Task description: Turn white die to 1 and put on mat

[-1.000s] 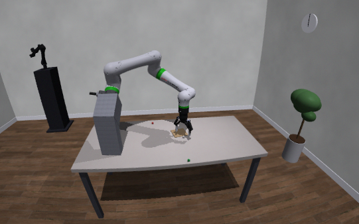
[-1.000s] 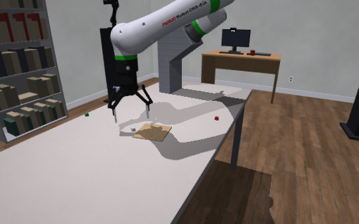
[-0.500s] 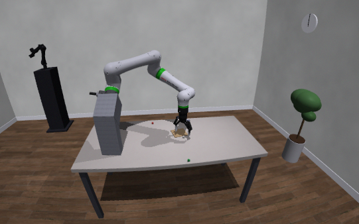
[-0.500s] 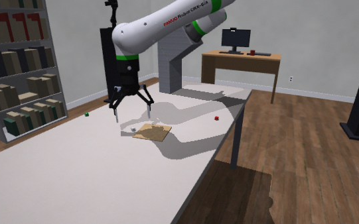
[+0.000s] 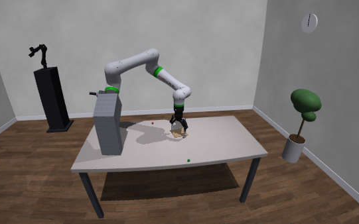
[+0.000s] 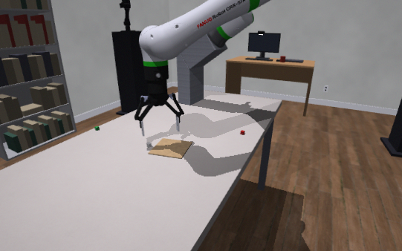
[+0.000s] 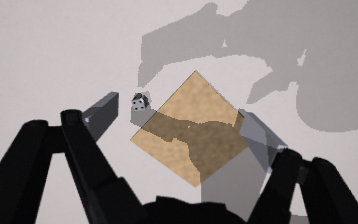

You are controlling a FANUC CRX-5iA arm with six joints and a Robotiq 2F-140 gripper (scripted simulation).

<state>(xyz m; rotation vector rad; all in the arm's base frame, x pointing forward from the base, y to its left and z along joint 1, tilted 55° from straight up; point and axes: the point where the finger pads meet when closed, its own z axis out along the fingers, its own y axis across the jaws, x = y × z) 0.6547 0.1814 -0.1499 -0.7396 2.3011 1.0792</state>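
Right now the red die is 30 cm to the left of my hand, 23 cm behind it and 5 cm below it. From my hand the other things lie so: white die 5 cm below, 5 cm ahead, 3 cm to the right; tan mat 6 cm to the left, 6 cm below, 2 cm ahead; green die 38 cm to the right, 5 cm below, 1 cm ahead.
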